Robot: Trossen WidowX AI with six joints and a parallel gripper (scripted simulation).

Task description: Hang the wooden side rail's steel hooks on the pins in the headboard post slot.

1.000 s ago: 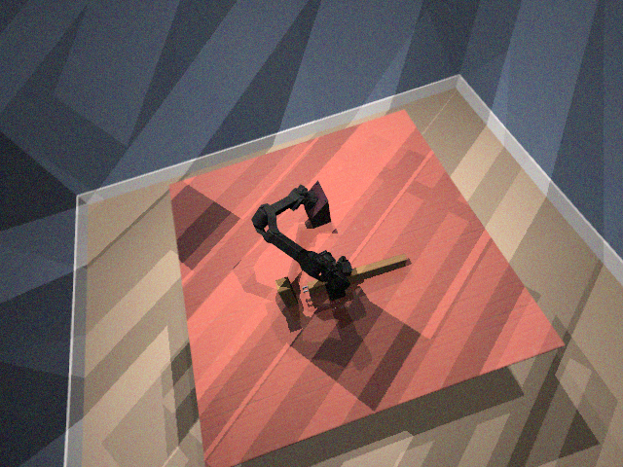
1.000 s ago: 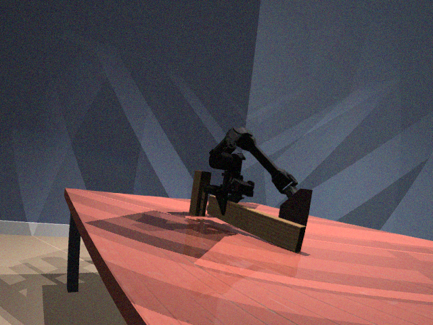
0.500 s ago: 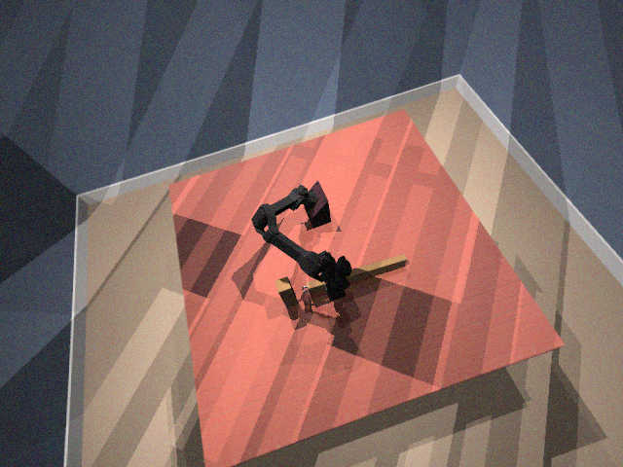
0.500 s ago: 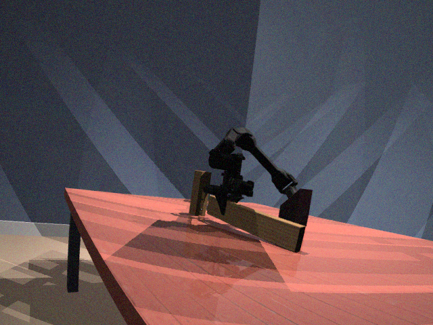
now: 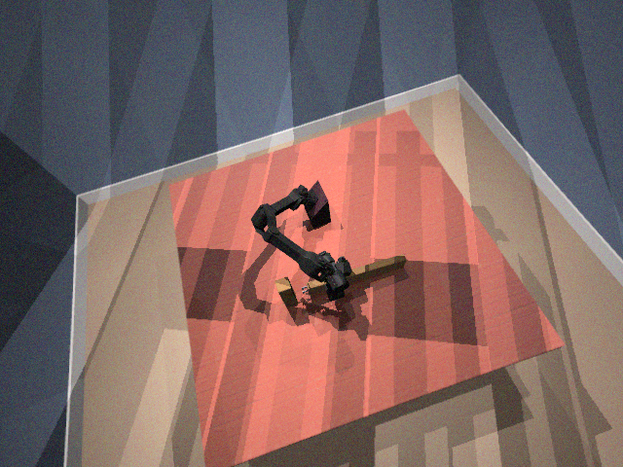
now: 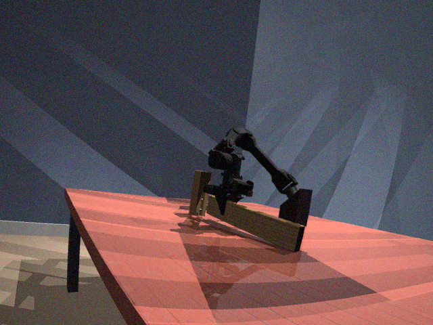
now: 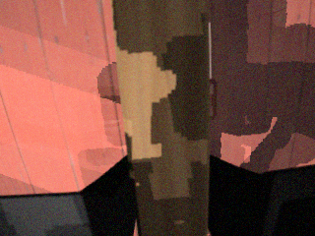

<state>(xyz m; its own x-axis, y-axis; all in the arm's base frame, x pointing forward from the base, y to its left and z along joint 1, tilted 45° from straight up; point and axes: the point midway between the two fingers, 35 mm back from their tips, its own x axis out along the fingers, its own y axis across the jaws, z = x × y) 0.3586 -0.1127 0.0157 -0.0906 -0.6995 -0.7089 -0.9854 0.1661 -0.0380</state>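
My gripper tip is now 170 mm to the left of the headboard post, 40 mm below it and 20 mm past it.
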